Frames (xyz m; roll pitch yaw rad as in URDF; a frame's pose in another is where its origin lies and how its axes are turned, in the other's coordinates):
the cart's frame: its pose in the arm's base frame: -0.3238 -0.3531 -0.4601 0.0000 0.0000 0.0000
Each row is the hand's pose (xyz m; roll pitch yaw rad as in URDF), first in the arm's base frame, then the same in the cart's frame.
Working: the arm's base frame: its pose in the cart's frame: 0.3238 0.3531 0.4601 0.0000 0.0000 0.0000

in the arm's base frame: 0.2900 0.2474 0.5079 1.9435 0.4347 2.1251
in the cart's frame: 0.6138 0.6005 0.9680 1.9435 0.4347 2.1251
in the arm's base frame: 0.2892 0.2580 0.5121 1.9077 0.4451 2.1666
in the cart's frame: 0.6130 0.6111 0.9722 1.9077 0.4451 2.1666
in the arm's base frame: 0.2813 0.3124 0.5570 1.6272 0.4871 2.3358
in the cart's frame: 0.6051 0.6655 1.0171 1.6272 0.4871 2.3358
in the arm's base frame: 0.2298 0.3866 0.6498 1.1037 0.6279 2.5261
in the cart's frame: 0.5536 0.7397 1.1099 1.1037 0.6279 2.5261
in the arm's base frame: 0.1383 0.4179 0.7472 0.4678 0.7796 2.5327
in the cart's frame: 0.4621 0.7710 1.2073 0.4678 0.7796 2.5327
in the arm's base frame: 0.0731 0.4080 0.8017 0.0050 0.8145 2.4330
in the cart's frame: 0.3969 0.7611 1.2618 0.0050 0.8145 2.4330
